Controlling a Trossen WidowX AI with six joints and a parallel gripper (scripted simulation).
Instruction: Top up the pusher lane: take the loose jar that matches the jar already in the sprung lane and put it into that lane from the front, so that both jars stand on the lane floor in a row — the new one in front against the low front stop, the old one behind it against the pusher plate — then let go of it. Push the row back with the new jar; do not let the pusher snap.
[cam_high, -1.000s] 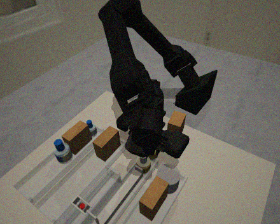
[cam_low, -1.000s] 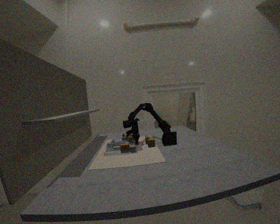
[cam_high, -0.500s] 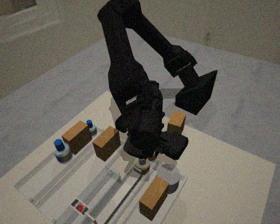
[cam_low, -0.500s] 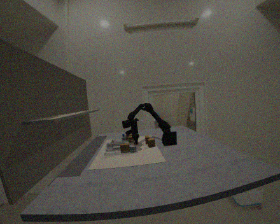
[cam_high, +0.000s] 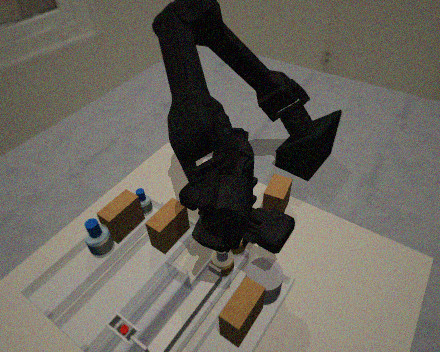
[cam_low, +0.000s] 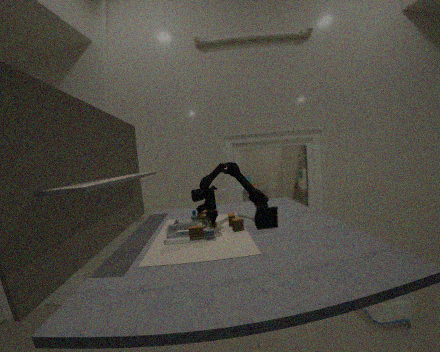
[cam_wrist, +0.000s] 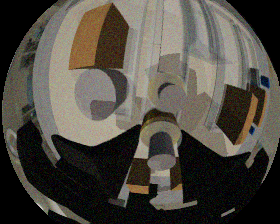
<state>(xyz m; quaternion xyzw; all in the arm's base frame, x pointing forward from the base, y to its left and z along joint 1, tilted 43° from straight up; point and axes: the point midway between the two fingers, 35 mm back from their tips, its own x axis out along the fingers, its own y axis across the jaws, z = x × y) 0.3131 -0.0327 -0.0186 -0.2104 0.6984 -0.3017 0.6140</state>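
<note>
The grey cylinder lies 40 mm ahead of my gripper tip, 70 mm to the left of it and 20 mm below it. From my gripper tip the other things lie so: red button 220 mm ahead, 60 mm to the right, 20 mm above; then clear lane rack 160 mm ahead, 40 mm to the right, 30 mm below.
</note>
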